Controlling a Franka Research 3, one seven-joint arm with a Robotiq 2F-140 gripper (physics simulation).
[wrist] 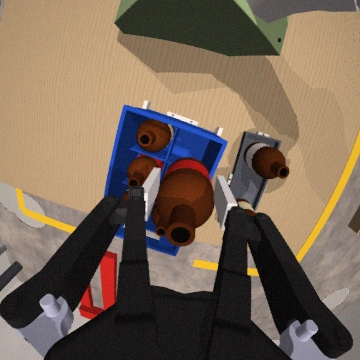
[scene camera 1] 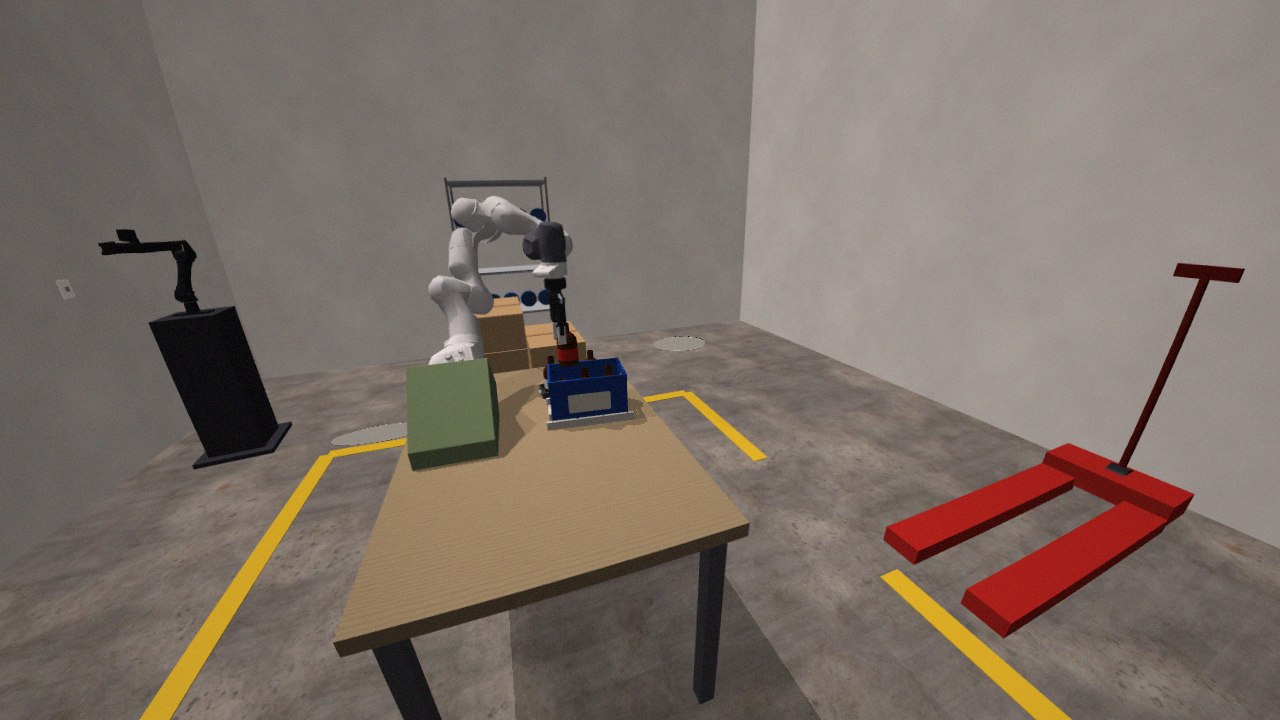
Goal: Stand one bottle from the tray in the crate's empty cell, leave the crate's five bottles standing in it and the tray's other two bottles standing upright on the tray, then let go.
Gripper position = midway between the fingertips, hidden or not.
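My gripper (scene camera 1: 559, 341). Gripper again (wrist: 186, 182). White-labelled brown bottle (wrist: 268, 162). Brown bottle (wrist: 184, 201). Another brown bottle (wrist: 139, 168).
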